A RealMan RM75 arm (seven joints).
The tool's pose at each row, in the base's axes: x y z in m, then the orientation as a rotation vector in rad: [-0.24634, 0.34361, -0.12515, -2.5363, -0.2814, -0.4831]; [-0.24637, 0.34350, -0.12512, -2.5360, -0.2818, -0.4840]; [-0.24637, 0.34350, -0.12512, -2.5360, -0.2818, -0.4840]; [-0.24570, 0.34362, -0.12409, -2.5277, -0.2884, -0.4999]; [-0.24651, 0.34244, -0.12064, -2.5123, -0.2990, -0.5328]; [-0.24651, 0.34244, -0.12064, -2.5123, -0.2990, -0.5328]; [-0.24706, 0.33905, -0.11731, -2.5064, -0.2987, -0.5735]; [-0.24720, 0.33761, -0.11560, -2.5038, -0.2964, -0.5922]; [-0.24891, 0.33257, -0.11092, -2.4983, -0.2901, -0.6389]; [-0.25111, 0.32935, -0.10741, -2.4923, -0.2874, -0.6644]
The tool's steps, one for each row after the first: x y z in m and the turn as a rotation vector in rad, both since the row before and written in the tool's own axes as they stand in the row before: [-0.00003, 0.00007, -0.00009, 0.0001, 0.0006, -0.0005]; [0.00000, 0.00000, 0.00000, 0.0000, 0.0000, 0.0000]; [0.00103, -0.00039, -0.00056, 0.0047, 0.0113, -0.0078]; [0.00055, -0.00088, -0.00359, 0.0076, 0.0236, -0.0141]; [0.00000, 0.00000, 0.00000, 0.0000, 0.0000, 0.0000]; [0.00061, 0.00106, -0.00463, -0.0045, 0.0289, -0.0091]; [0.00053, 0.00036, -0.00215, -0.0025, 0.0137, -0.0027]; [0.00026, 0.00147, -0.00693, -0.0076, 0.0339, -0.0065]; [-0.00039, 0.00038, -0.00522, -0.0016, 0.0191, -0.0038]
